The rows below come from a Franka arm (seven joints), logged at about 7 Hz.
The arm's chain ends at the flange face. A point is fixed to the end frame.
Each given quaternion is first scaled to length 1.
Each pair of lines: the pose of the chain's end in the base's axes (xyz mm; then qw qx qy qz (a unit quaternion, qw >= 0)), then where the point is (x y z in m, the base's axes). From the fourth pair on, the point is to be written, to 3 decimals.
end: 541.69 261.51 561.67 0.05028 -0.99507 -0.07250 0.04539
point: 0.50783 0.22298 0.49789
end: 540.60 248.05 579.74 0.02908 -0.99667 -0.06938 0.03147
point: 0.50845 0.20714 0.51656
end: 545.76 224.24 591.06 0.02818 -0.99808 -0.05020 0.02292
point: 0.51307 0.18447 0.52743
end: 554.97 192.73 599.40 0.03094 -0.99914 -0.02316 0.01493
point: 0.521 0.155 0.535
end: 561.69 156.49 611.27 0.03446 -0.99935 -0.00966 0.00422
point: 0.528 0.120 0.546
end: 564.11 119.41 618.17 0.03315 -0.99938 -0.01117 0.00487
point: 0.531 0.083 0.553
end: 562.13 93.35 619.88 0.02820 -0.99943 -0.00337 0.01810
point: 0.526 0.057 0.556
